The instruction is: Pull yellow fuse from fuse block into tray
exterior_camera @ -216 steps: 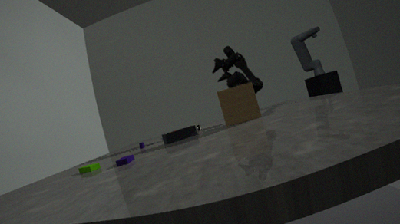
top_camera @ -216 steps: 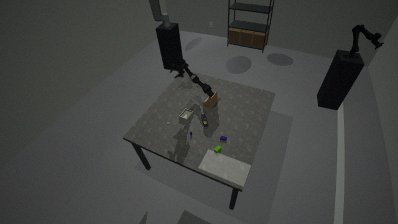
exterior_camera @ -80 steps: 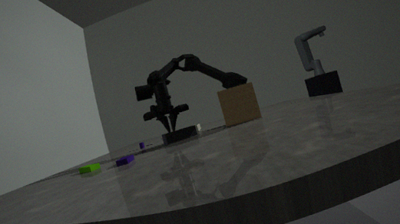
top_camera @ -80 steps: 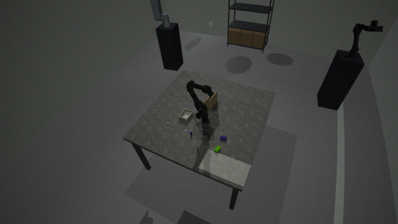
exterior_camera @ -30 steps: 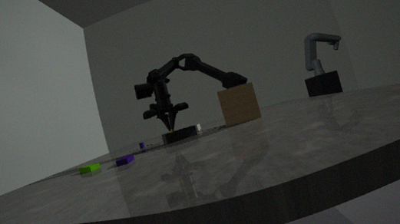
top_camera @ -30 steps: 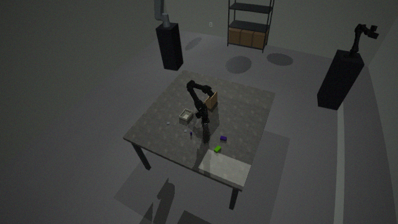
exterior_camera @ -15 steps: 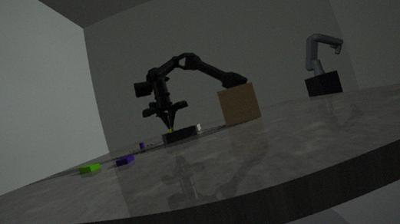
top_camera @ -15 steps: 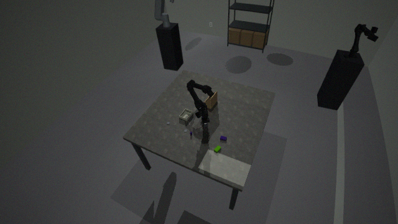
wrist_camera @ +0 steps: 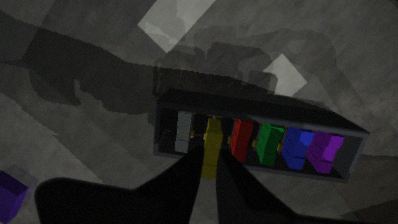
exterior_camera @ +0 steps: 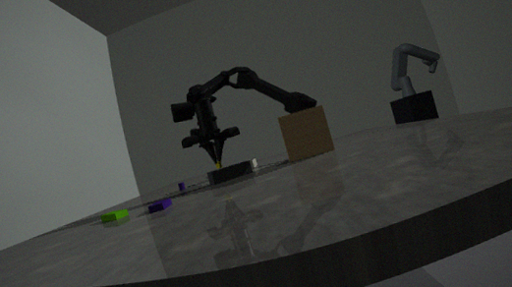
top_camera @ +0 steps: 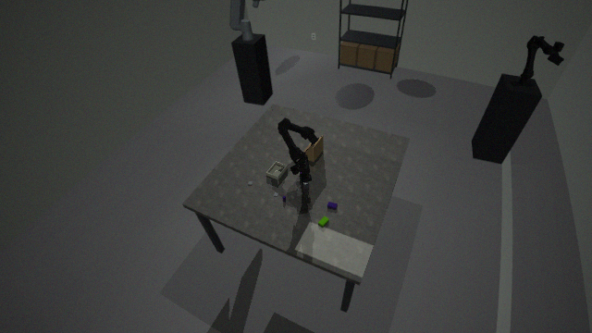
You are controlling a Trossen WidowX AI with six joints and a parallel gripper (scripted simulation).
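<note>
The tray is 5 cm behind my gripper tip, 24 cm to the right of it and 6 cm below it. The rest, counted from my gripper tip: yellow fuse (1 cm below).
</note>
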